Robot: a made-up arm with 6 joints.
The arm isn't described. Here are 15 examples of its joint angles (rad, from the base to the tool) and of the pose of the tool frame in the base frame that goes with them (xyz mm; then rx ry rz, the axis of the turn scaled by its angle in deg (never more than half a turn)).
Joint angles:
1: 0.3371 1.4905 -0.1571 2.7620 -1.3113 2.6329
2: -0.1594 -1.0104 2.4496 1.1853 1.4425 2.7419
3: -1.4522 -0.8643 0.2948 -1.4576 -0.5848 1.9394
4: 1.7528 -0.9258 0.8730 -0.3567 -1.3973 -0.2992
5: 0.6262 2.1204 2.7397 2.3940 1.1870 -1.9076
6: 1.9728 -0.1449 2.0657 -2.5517 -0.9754 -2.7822
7: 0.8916 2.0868 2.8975 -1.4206 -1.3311 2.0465
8: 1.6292 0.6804 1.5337 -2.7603 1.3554 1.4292
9: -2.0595 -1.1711 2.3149 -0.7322 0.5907 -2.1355
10: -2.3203 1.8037 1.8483 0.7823 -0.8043 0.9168
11: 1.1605 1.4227 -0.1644 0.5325 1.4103 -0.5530
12: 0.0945 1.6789 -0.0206 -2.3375 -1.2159 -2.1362
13: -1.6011 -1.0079 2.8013 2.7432 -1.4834 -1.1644
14: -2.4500 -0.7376 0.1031 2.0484 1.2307 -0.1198
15: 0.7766 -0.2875 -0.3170 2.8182 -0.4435 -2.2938
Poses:
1: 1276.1 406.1 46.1 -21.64 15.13 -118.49
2: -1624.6 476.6 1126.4 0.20 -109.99 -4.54
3: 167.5 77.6 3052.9 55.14 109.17 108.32
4: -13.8 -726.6 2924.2 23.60 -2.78 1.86
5: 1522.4 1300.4 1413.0 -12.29 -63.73 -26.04
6: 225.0 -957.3 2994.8 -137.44 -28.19 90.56
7: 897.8 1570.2 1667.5 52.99 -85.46 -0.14
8: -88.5 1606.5 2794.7 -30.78 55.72 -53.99
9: 840.8 1670.3 912.1 -36.40 -35.81 -14.33
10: -1727.2 -1671.7 1032.6 122.37 -78.15 64.09
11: 391.6 1289.9 145.7 -14.03 1.50 -20.31
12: 1183.2 312.9 -153.8 -30.28 -76.81 -36.99
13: -49.4 1324.6 693.0 -137.52 21.62 -45.09
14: -164.9 -387.5 2821.3 167.54 49.53 24.87
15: 900.9 885.7 2259.0 5.42 -63.00 -85.75
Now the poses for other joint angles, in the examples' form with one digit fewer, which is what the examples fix.
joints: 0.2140 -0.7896 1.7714 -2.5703 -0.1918 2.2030
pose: -1723 -283 2476 143.3 -78.7 -34.1
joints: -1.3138 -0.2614 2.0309 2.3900 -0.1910 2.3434
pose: -289 1078 3023 70.3 -96.7 -47.9
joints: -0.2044 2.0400 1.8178 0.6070 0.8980 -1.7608
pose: 2294 -343 735 39.8 23.7 -83.6
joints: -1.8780 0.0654 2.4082 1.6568 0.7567 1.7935
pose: 384 695 2998 30.1 -20.7 -99.7
